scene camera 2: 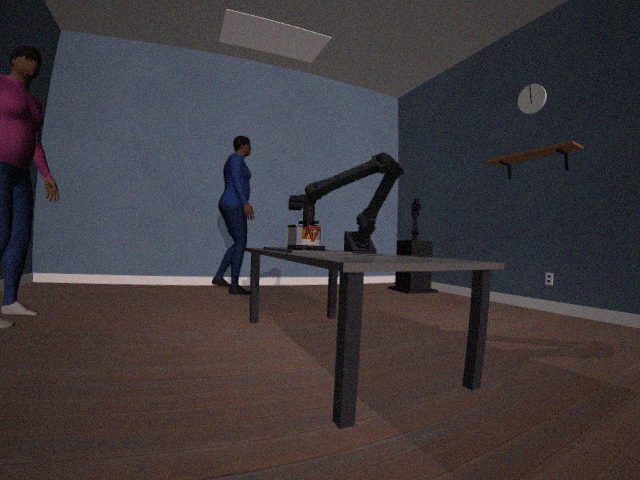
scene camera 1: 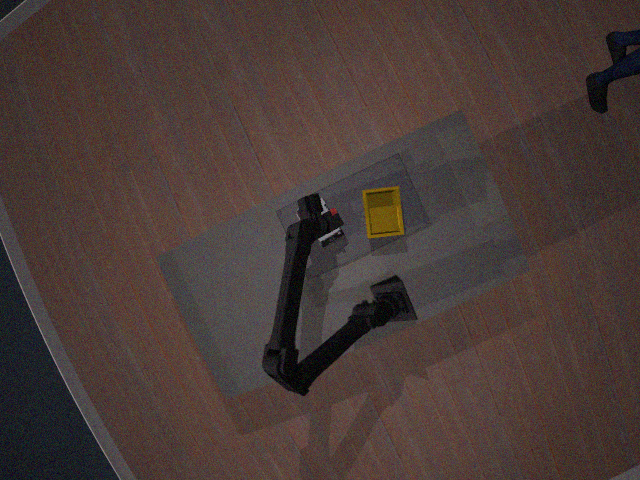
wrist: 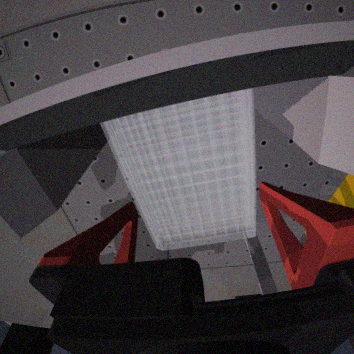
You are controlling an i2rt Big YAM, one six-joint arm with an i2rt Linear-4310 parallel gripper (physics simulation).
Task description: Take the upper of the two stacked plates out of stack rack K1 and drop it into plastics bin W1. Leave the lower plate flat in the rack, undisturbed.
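Pixels of known places: gripper, between the fingertips: (scene camera 2: 308,241) (wrist: 195,198); arm's base, origin of its link: (scene camera 2: 360,240) (scene camera 1: 392,302).
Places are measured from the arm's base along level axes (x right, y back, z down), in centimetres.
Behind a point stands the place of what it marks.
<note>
Two clear, gridded plates (wrist: 185,170) @(x -14.8, y -38.6, z 0.8 cm) lie stacked in the middle of the wrist view; their edges nearly coincide, so the upper is hard to tell from the lower. Stack rack K1 (scene camera 1: 330,236) (scene camera 2: 295,236) @(x -19.2, y -43.7, z -0.4 cm) (wrist: 175,57) has pale walls; one crosses the top of the wrist view and covers the plates' far end. My gripper (scene camera 2: 311,233) @(x -14.0, y -35.6, z 1.6 cm) (wrist: 195,198) @(x -14.0, y -35.6, z 1.6 cm) is open and empty, with a red finger on either side of the stack's near part; whether they touch it is unclear. In scene camera 1 the arm hides the plates. Plastics bin W1 (scene camera 1: 384,212) @(x 9.2, y -32.4, z 5.2 cm) is yellow and appears empty.
The bin stands right of the rack on the dark perforated board (scene camera 1: 356,237) @(x -4.1, y -27.1, z 5.8 cm), on the grey table (scene camera 1: 217,310) @(x -68.9, y -18.4, z 7.0 cm) (scene camera 2: 423,263) @(x -85.3, y -21.4, z 7.2 cm). The arm's base (scene camera 1: 395,299) @(x 1.3, y -2.0, z -3.9 cm) (scene camera 2: 360,242) @(x -4.1, y -2.1, z 1.0 cm) stands near a table edge. A person in blue (scene camera 2: 236,191) and one in pink (scene camera 2: 15,124) stand beyond the table.
</note>
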